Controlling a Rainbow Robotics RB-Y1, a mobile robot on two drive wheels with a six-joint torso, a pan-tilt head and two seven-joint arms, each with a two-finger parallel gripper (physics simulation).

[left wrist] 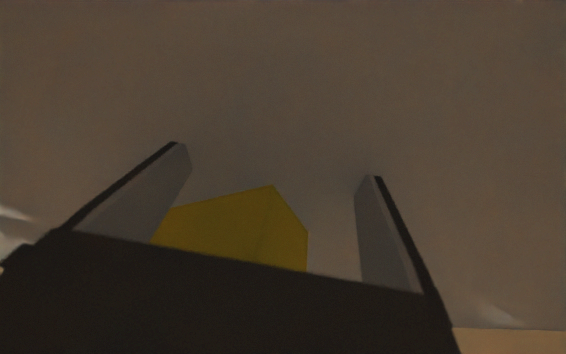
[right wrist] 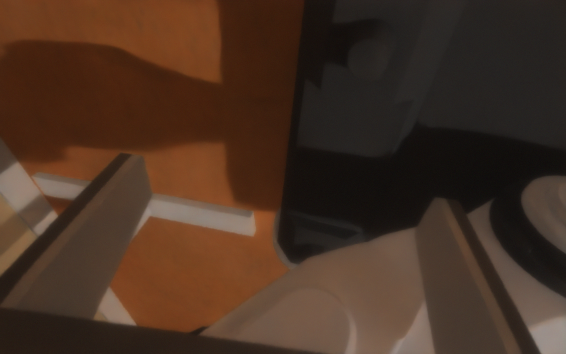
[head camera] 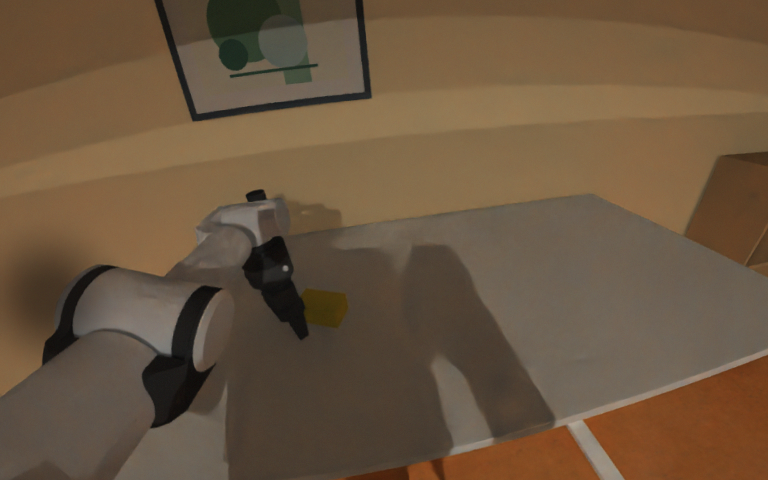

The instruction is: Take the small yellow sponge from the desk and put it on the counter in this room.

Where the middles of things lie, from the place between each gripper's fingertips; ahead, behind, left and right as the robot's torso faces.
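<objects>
With the small yellow sponge (head camera: 325, 308), my right hand is 510 mm below it, 370 mm to the right of it and 470 mm short of it.
That sponge is 20 mm above my left hand, 20 mm ahead of it and 70 mm to the right. There's a framed picture (head camera: 227, 65) too, and counted from my left hand it's 640 mm above, 60 mm to the left and 470 mm ahead.
</objects>
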